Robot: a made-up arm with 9 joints. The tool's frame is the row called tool.
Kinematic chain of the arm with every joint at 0, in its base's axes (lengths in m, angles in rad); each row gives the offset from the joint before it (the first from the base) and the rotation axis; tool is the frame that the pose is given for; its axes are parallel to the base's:
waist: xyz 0 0 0.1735 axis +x
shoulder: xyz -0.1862 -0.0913 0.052 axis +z
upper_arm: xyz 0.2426 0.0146 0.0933 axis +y
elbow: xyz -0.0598 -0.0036 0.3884 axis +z
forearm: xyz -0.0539 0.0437 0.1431 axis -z
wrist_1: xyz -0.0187 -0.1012 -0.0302 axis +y
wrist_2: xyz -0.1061 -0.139 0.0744 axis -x
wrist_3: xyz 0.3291 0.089 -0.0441 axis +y
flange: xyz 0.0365 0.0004 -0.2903 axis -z
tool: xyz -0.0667 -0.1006 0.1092
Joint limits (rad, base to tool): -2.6..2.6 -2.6..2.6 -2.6..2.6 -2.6..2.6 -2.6..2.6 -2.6..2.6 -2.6..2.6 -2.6..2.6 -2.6..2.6
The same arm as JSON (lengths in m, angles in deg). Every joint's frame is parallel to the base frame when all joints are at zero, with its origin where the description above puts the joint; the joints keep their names.
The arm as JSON. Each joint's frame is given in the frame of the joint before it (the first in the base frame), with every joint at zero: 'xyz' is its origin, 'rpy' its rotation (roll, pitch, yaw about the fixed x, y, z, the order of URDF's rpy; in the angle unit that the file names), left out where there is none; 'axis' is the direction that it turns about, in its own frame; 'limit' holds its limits. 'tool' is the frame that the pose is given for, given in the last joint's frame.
{"units": {"length": "m", "angle": "deg"}, "joints": [{"name": "waist", "type": "revolute", "origin": {"xyz": [0.0, 0.0, 0.1735]}, "axis": [1.0, 0.0, 0.0], "limit": {"lower": -148.97, "upper": 148.97}}, {"name": "shoulder", "type": "revolute", "origin": {"xyz": [-0.1862, -0.0913, 0.052]}, "axis": [0.0, 0.0, 1.0], "limit": {"lower": -148.97, "upper": 148.97}}, {"name": "upper_arm", "type": "revolute", "origin": {"xyz": [0.2426, 0.0146, 0.0933]}, "axis": [0.0, 1.0, 0.0], "limit": {"lower": -148.97, "upper": 148.97}}, {"name": "elbow", "type": "revolute", "origin": {"xyz": [-0.0598, -0.0036, 0.3884]}, "axis": [0.0, 0.0, 1.0], "limit": {"lower": -148.97, "upper": 148.97}}, {"name": "forearm", "type": "revolute", "origin": {"xyz": [-0.0539, 0.0437, 0.1431]}, "axis": [0.0, 0.0, -1.0], "limit": {"lower": -148.97, "upper": 148.97}}, {"name": "wrist_1", "type": "revolute", "origin": {"xyz": [-0.0187, -0.1012, -0.0302]}, "axis": [0.0, 1.0, 0.0], "limit": {"lower": -148.97, "upper": 148.97}}, {"name": "wrist_2", "type": "revolute", "origin": {"xyz": [-0.1061, -0.139, 0.0744]}, "axis": [-1.0, 0.0, 0.0], "limit": {"lower": -148.97, "upper": 148.97}}, {"name": "wrist_3", "type": "revolute", "origin": {"xyz": [0.3291, 0.089, -0.0441]}, "axis": [0.0, 1.0, 0.0], "limit": {"lower": -148.97, "upper": 148.97}}, {"name": "flange", "type": "revolute", "origin": {"xyz": [0.0365, 0.0004, -0.2903]}, "axis": [0.0, 0.0, -1.0], "limit": {"lower": -148.97, "upper": 148.97}}], "tool": {"origin": {"xyz": [-0.0667, -0.1006, 0.1092]}}}
